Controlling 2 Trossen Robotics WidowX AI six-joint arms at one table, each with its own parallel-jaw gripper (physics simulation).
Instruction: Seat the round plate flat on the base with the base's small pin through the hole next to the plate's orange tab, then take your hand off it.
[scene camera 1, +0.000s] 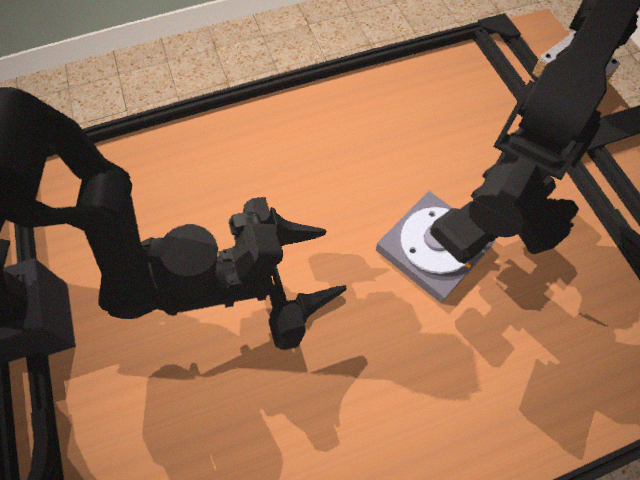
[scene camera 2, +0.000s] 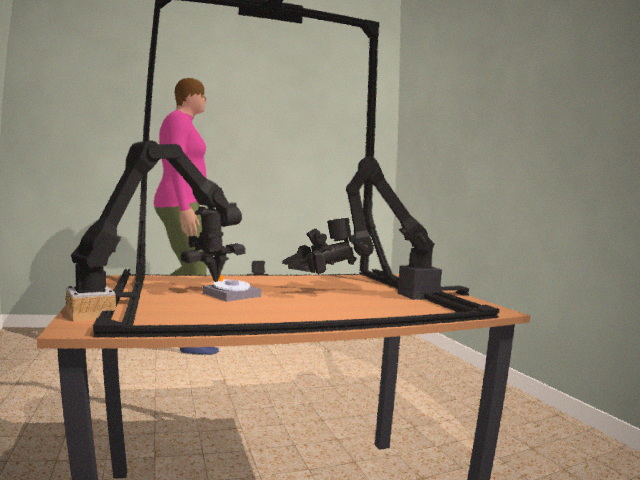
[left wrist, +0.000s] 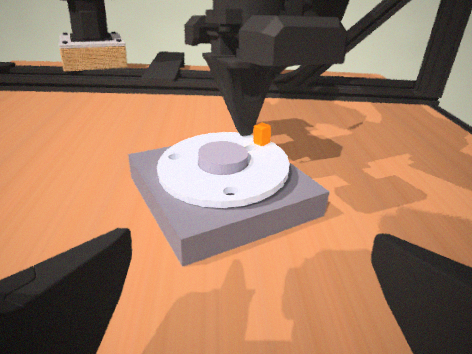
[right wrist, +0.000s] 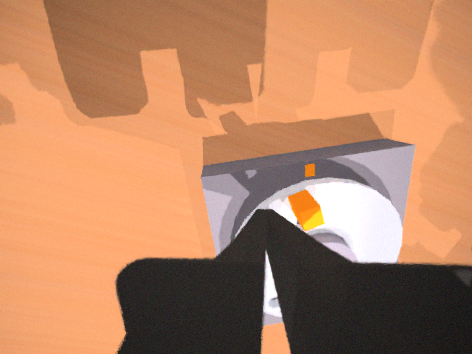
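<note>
The white round plate (scene camera 1: 426, 263) (scene camera 2: 244, 285) (left wrist: 195, 186) (right wrist: 370, 215) is on the grey square base (scene camera 1: 390, 244) (scene camera 2: 232, 296) (left wrist: 187, 220) (right wrist: 400, 175), around its central boss (left wrist: 223, 156). The rim seems raised at the orange tab (scene camera 1: 467, 265) (scene camera 2: 220, 278) (left wrist: 262, 135) (right wrist: 306, 210), with shadow on the base there. In the right wrist view the tab is slightly left of the base's orange mark (right wrist: 310, 170). I cannot make out the pin. My right gripper (scene camera 2: 217, 280) (left wrist: 244, 134) (right wrist: 264, 217) is shut and empty, its tips at the rim beside the tab. My left gripper (scene camera 1: 336, 259) (left wrist: 253, 244) is open, apart from the base.
A black frame rail (scene camera 1: 284, 80) (scene camera 2: 289, 328) runs along the table edge (scene camera 2: 310, 341). A wooden block (scene camera 2: 90, 305) (left wrist: 94, 56) stands under the right arm's mount. A person in a pink top (scene camera 2: 178, 129) is behind the table.
</note>
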